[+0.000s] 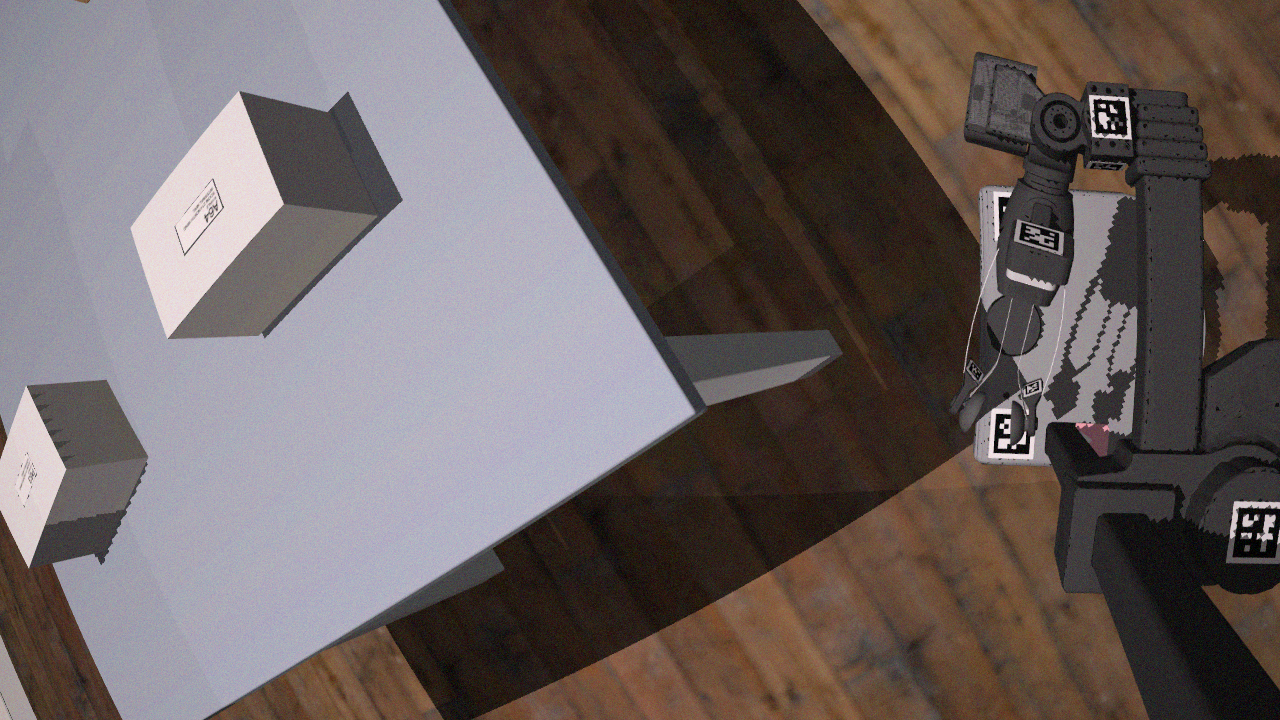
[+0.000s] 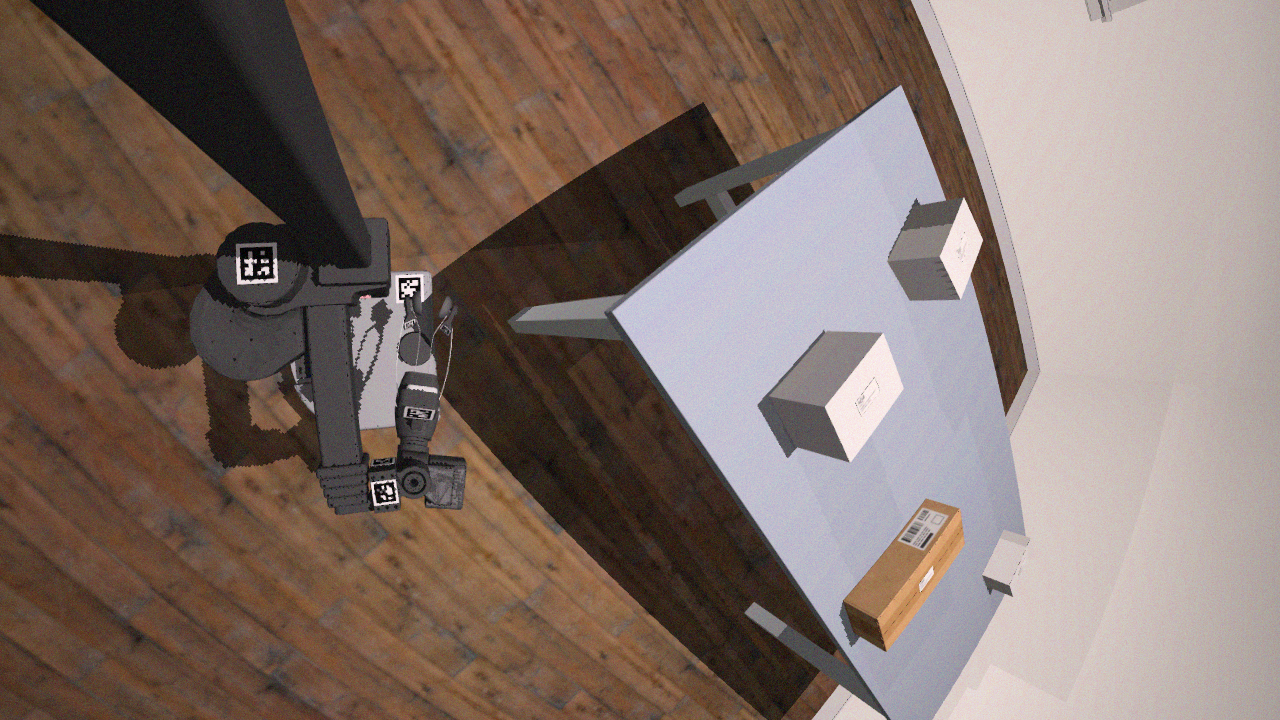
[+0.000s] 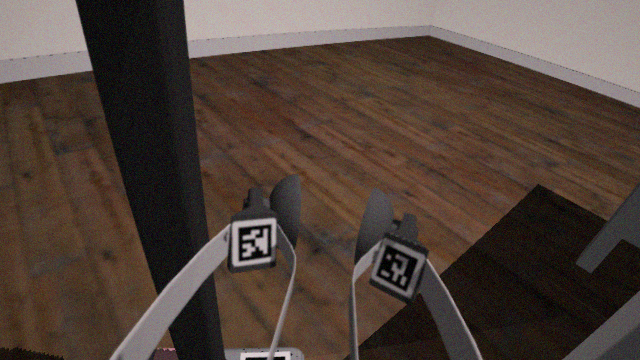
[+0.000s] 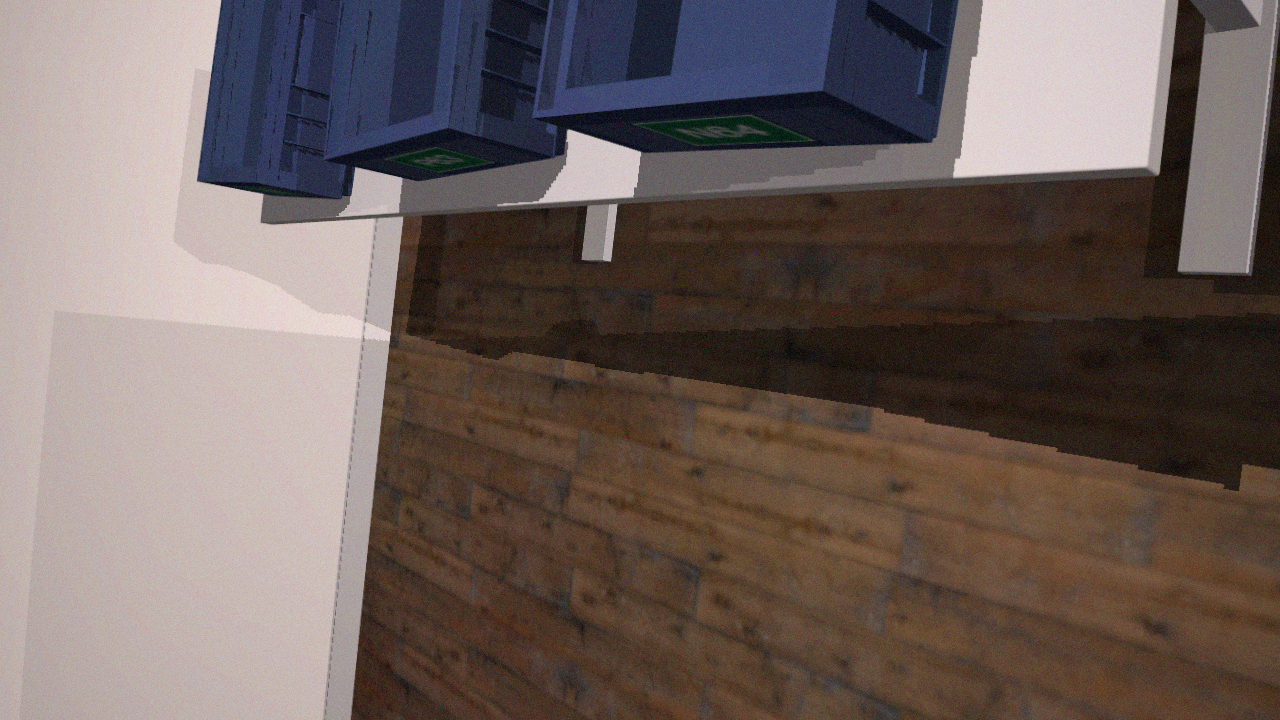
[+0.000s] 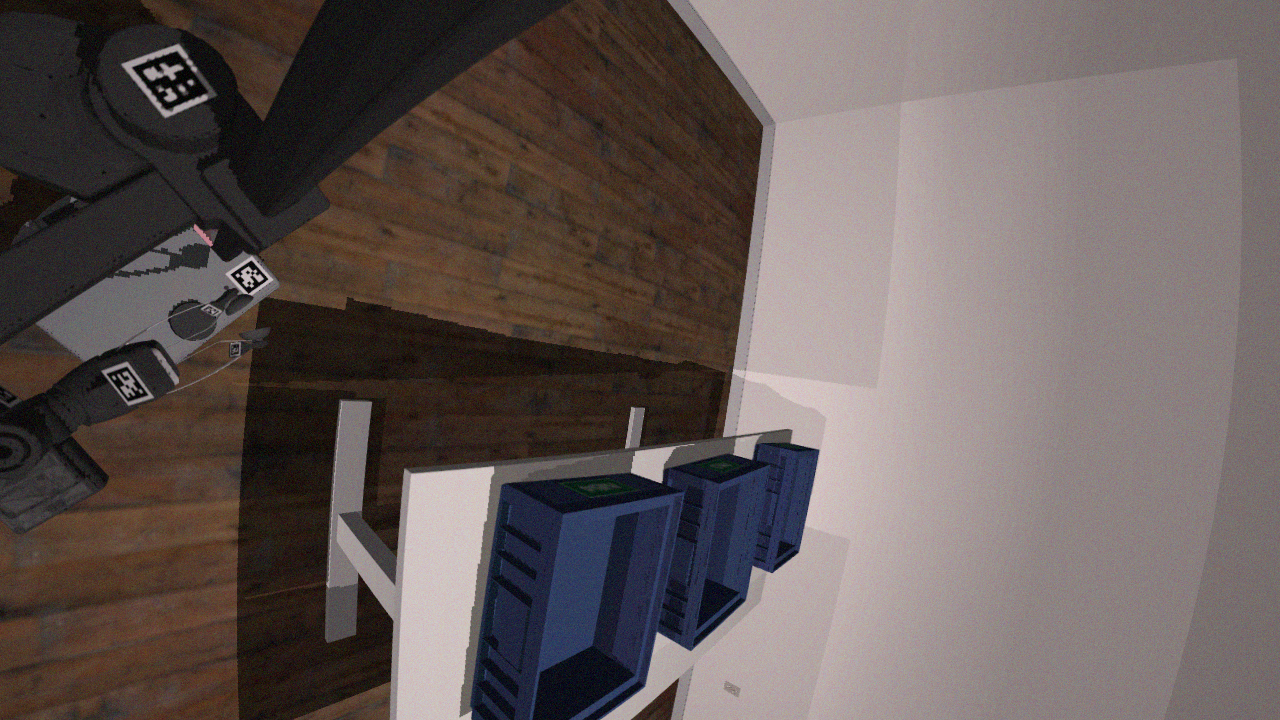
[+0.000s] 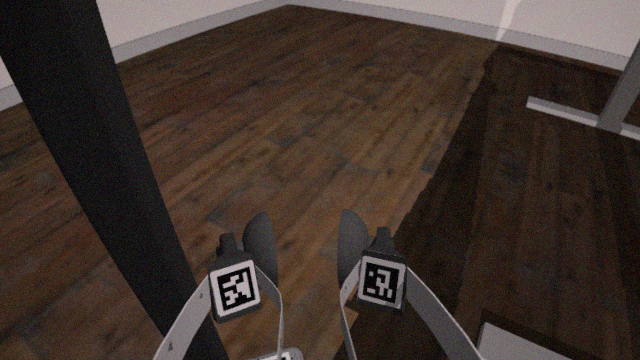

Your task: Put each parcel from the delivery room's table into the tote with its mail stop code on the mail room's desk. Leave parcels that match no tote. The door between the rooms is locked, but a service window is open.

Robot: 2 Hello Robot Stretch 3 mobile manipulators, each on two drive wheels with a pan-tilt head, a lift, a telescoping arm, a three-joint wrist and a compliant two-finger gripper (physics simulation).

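Observation:
On the blue-grey table [image 1: 465, 358] [image 2: 716, 358] stand a large white parcel [image 1: 207, 217] [image 2: 836, 394], its label seeming to read A64, a smaller white parcel [image 1: 76, 456] [image 2: 937, 248], a long brown parcel [image 2: 905, 573] and a small white parcel [image 2: 1006, 561]. The r1 gripper [image 1: 995, 419] [image 2: 431, 308] [image 3: 331, 215] is open and empty over its base, beside the table. Three blue totes stand on the white desk [image 4: 1065, 89] [image 5: 438, 555]: a near tote [image 4: 716, 53] [image 5: 519, 573], a middle tote [image 4: 429, 89] and a far tote [image 4: 259, 107]. Their green codes are hard to read. The r2 gripper [image 5: 247, 319] [image 6: 307, 247] is open and empty.
A table leg [image 1: 760, 362] [image 2: 572, 317] reaches out below the table corner nearest r1. A desk leg [image 4: 1217, 179] [image 5: 350, 483] stands between r2 and the desk's underside. White walls [image 2: 1163, 268] [image 5: 1029, 358] run behind the table and desk. Dark masts [image 3: 150, 125] [image 6: 90, 125] rise beside both grippers.

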